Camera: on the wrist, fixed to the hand. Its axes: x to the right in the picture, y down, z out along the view.
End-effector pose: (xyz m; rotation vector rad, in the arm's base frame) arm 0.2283 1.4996 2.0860 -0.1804 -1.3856 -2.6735
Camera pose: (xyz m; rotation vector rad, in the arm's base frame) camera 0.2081 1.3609 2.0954 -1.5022 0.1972 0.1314
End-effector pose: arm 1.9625 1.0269 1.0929 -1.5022 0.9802 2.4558
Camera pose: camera 1.9977 0.8922 1.0746 -1.1672 -0.9246 -0.4222
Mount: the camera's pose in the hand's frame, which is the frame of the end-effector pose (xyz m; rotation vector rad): 0.0292 0.0835 -0.1091 0.1595 0.8377 -3.0075
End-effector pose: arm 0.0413 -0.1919 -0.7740 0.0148 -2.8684 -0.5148
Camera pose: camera 0.0397 -0.1523 -0.6392 2.9479 0.0555 -0.1757
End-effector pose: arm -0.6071 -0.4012 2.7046 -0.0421 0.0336 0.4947
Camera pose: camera -0.6235 -0.3192 2.5917 -0.0884 0.6906 -2.5648
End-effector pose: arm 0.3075 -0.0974 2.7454 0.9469 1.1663 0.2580
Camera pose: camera 0.2490 0.0255 2.7801 1.5249 -1.8829 1.8538
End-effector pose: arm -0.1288 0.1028 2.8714 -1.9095 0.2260 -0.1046
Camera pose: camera -0.1290 -0.0312 2.8294 0.1793 1.9557 2.3935
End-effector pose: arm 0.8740 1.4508 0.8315 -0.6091 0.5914 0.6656
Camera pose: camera 0.8010 1.4408 0.7119 -0.8553 -0.0836 -2.4903
